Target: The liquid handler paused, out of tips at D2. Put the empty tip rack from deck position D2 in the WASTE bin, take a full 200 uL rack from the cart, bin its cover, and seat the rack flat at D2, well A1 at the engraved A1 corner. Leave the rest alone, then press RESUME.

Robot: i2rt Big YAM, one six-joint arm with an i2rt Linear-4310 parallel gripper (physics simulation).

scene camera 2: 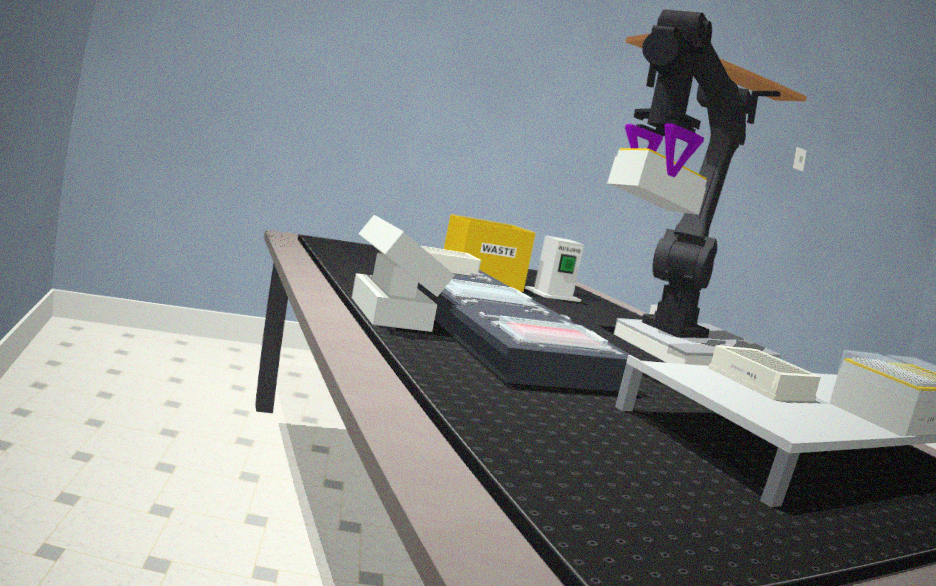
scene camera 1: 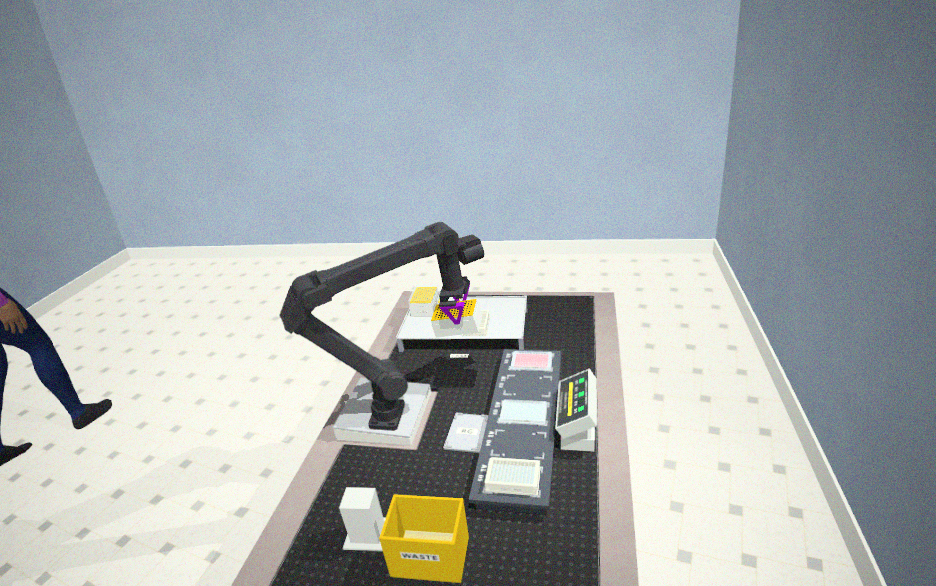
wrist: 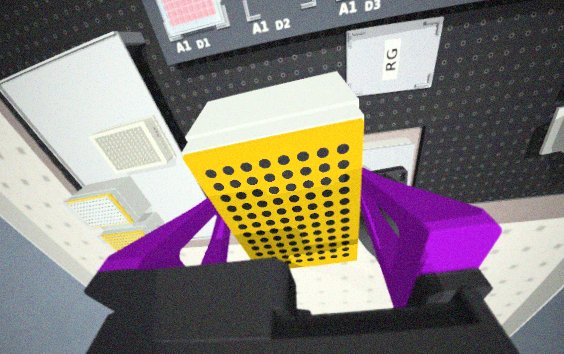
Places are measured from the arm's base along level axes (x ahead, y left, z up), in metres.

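Where they show: gripper, fingertip midpoint: (scene camera 2: 654,174) (scene camera 1: 459,315) (wrist: 288,184); arm's base, link origin: (scene camera 2: 674,329) (scene camera 1: 387,415).
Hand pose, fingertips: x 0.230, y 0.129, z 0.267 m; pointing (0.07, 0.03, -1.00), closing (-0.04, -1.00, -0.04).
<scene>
Things, the pixels of their top centre, and the offset from my fingertips. "pt": a spot on its surface instead.
- empty tip rack, top centre: (wrist: 288,233) (scene camera 2: 663,155) (scene camera 1: 455,305) dx -0.010, dy +0.001, dz +0.033 m
- cart, top centre: (scene camera 2: 823,397) (wrist: 126,172) (scene camera 1: 464,315) dx -0.057, dy +0.384, dz -0.231 m
- yellow WASTE bin, top centre: (scene camera 2: 492,223) (scene camera 1: 422,518) dx -0.024, dy -0.573, dz -0.162 m
- green RESUME button, surface spot: (scene camera 2: 566,263) pt dx -0.181, dy -0.484, dz -0.215 m
- pink plate, top centre: (scene camera 2: 555,328) (scene camera 1: 531,358) dx +0.195, dy +0.111, dz -0.235 m
- pale plate, top centre: (scene camera 2: 488,288) (scene camera 1: 523,410) dx +0.176, dy -0.137, dz -0.235 m
- tilted screen, surface spot: (scene camera 1: 576,400) pt dx +0.323, dy -0.164, dz -0.178 m
- RG tray, top centre: (wrist: 392,60) (scene camera 1: 466,429) dx +0.013, dy -0.167, dz -0.283 m
My gripper (scene camera 1: 455,314) (scene camera 2: 659,160) (wrist: 288,184) is shut on the empty tip rack (scene camera 2: 635,172) (wrist: 275,110), a white box with a yellow top of open dark holes. It holds the rack in the air, beside the cart in the wrist view. Position D2 (scene camera 1: 528,386) is bare. The cart (scene camera 2: 752,414) (wrist: 60,100) bears a cream rack (scene camera 2: 759,376) (wrist: 130,145) and two yellow-edged tip racks; one filled rack (scene camera 2: 884,396) (wrist: 102,210) has a clear cover. The yellow WASTE bin (scene camera 1: 449,552) (scene camera 2: 469,234) stands at the near end. The green RESUME button (scene camera 2: 566,263) is on a white post.
The deck holds a pink plate (scene camera 1: 531,360) at D1, a pale plate (scene camera 1: 523,412) at D3 and a cream rack (scene camera 1: 512,476) at D5. A tilted screen (scene camera 1: 576,400) stands beside it. An RG tray (scene camera 1: 466,431) (wrist: 367,75) lies between deck and arm base. A person's legs show at left.
</scene>
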